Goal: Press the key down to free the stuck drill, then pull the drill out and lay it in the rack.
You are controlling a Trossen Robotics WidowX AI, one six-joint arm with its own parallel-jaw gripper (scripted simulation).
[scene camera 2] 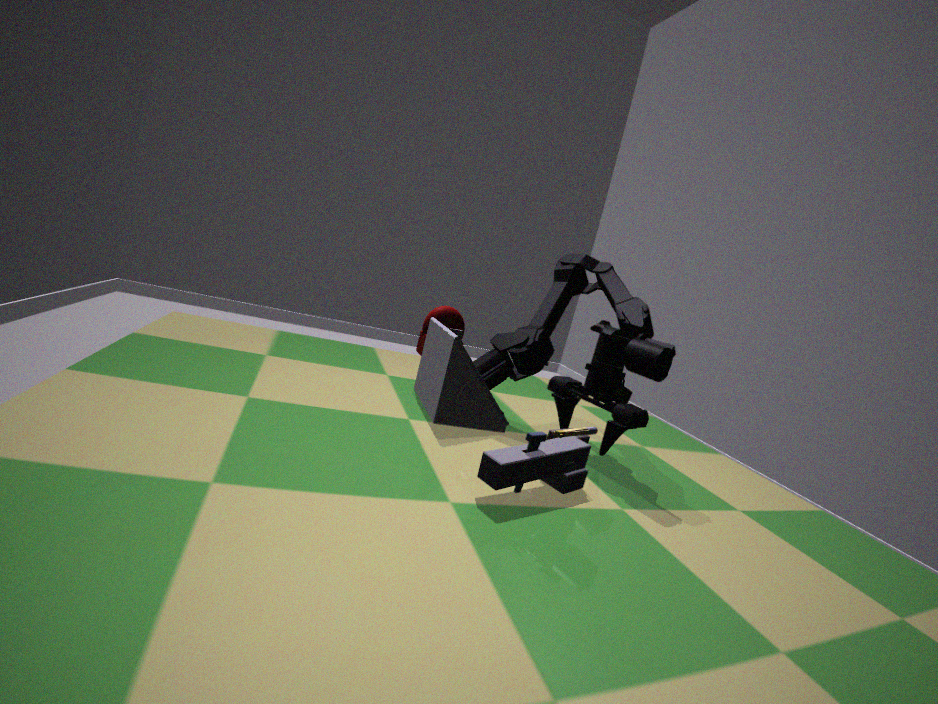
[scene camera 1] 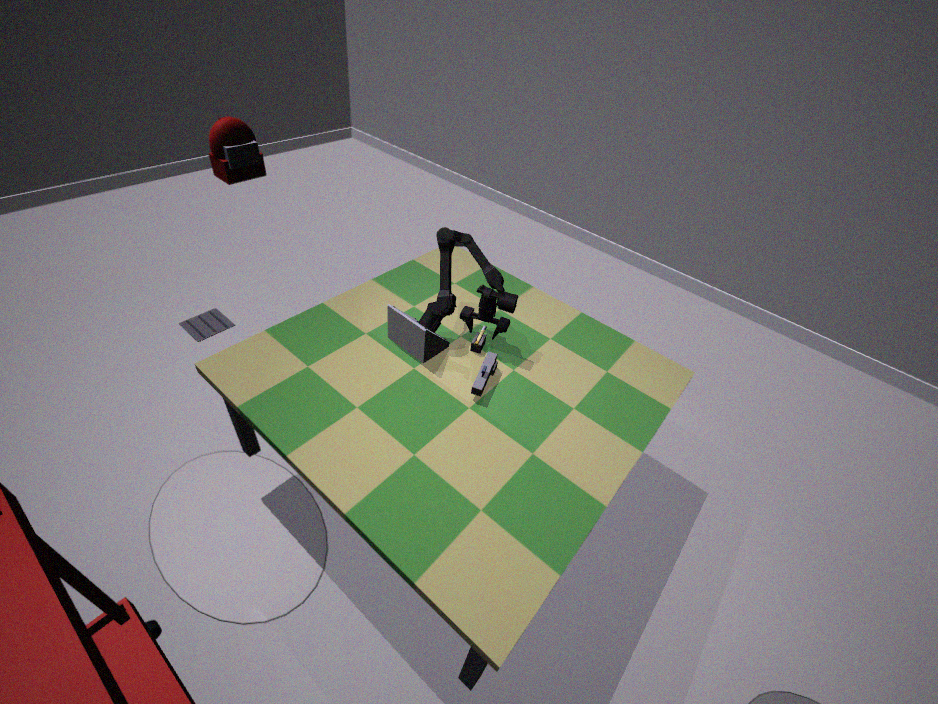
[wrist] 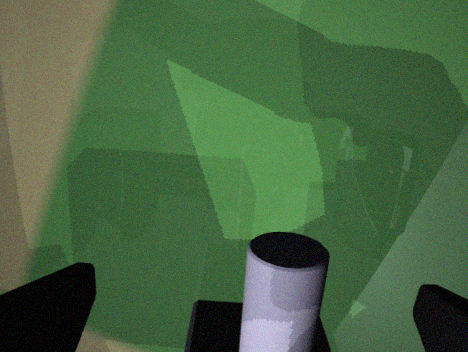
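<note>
My gripper (scene camera 2: 581, 444) is open and it's holding nothing. You'd find the gripper in scene camera 1 too (scene camera 1: 481, 335), and in the wrist view (wrist: 259, 292) as well. There's also a grey block (scene camera 2: 560, 462) that I can see.
</note>
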